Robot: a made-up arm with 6 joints.
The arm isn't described. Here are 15 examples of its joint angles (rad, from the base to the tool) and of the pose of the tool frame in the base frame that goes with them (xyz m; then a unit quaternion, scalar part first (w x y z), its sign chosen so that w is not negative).
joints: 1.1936 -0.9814 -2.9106 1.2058 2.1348 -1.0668
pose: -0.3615 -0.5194 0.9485 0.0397 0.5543 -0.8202 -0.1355
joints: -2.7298 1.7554 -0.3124 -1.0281 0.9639 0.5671
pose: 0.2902 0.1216 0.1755 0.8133 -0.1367 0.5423 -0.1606
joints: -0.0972 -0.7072 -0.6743 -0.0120 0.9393 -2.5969
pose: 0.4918 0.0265 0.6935 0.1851 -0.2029 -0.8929 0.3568
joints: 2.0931 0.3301 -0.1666 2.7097 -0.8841 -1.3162
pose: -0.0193 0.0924 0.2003 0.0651 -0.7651 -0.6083 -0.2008
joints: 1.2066 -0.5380 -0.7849 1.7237 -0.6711 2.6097
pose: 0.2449 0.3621 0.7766 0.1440 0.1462 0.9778 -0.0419
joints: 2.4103 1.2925 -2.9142 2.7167 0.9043 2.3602
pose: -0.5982 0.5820 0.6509 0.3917 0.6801 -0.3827 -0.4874
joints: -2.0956 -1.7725 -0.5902 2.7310 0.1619 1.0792
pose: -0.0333 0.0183 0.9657 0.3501 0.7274 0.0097 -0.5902
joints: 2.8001 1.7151 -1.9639 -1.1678 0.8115 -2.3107
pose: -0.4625 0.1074 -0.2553 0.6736 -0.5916 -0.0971 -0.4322
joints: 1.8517 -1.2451 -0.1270 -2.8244 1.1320 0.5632
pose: -0.0541 0.3095 0.6720 0.3433 -0.1718 0.7678 0.5130
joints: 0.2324 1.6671 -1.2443 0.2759 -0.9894 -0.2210
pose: 0.2275 0.0713 -0.2049 0.3579 -0.7483 -0.3909 -0.3989
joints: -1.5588 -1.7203 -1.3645 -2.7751 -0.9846 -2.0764
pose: 0.0364 0.2746 0.9135 0.1904 0.0501 0.0737 0.9776
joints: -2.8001 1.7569 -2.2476 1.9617 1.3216 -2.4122
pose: -0.6196 -0.2977 -0.1327 0.4141 0.5073 -0.0823 0.7512
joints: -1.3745 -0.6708 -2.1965 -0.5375 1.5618 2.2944
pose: 0.0526 -0.0086 1.2304 0.3744 -0.3725 -0.3629 0.7677
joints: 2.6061 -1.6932 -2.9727 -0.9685 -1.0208 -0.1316
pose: 0.6192 -0.5093 0.3435 0.2324 -0.0876 -0.5034 0.8276
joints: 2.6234 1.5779 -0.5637 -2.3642 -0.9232 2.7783
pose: 0.1010 -0.1270 0.1217 0.2164 0.6763 0.5015 -0.4942
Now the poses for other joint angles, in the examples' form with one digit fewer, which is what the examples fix.
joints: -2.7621 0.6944 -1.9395 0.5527 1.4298 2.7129
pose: -0.684 -0.425 0.505 0.268 -0.812 -0.509 -0.100
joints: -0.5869 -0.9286 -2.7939 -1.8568 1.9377 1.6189
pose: -0.498 0.209 1.028 0.474 -0.459 -0.402 0.635
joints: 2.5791 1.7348 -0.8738 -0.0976 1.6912 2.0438
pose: 0.080 -0.177 -0.050 0.523 0.368 0.621 0.453
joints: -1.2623 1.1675 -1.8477 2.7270 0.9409 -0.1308
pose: 0.252 -0.713 0.145 0.146 0.424 0.529 -0.721
